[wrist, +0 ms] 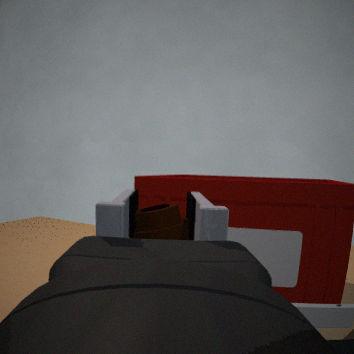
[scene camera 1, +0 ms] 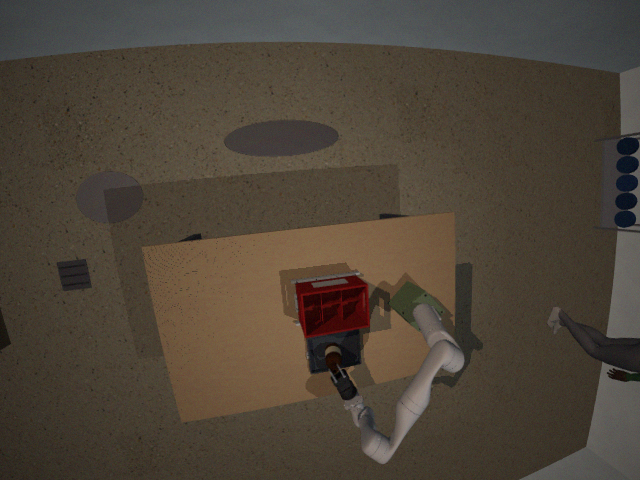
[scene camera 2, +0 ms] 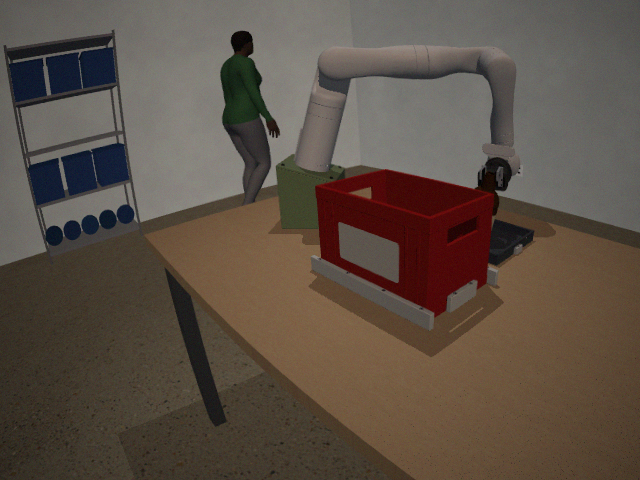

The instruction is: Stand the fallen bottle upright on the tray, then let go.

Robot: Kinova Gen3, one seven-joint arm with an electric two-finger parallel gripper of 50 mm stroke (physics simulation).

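Places are measured from the arm's base along level axes (x ahead, y right, z down), in metres.
Pixels of known places: gripper, fingertip midpoint: [wrist: 161, 207] [scene camera 1: 333, 367] [scene camera 2: 489, 175]; arm's base, link origin: [scene camera 1: 422, 312] [scene camera 2: 312, 166].
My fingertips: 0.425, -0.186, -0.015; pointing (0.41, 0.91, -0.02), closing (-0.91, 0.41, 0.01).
Ahead of a thing's pixels: the offset from my fingertips to its top centre, as dx, dy, dz.
The brown bottle @(-0.018, -0.009, -0.005) [scene camera 1: 333, 357] [scene camera 2: 495, 202] [wrist: 159, 222] is held by its neck over the dark tray [scene camera 1: 352, 341] [scene camera 2: 517, 235]. It looks close to upright, with a slight lean; its mouth shows between the fingers in the wrist view. My gripper [scene camera 1: 337, 373] [scene camera 2: 491, 178] [wrist: 161, 207] is shut on the bottle neck and reaches in from the side. The red crate hides the bottle's lower end in scene camera 2, so I cannot tell whether the base touches the tray.
The red crate @(-0.019, +0.261, -0.013) [scene camera 1: 330, 328] [scene camera 2: 460, 268] [wrist: 250, 200] stands right beside the tray, with pale rails [scene camera 2: 372, 291] [wrist: 325, 315] around its foot. The arm's green base block [scene camera 1: 405, 299] [scene camera 2: 299, 201] is on the table. A person in green [scene camera 2: 240, 98] stands behind the table.
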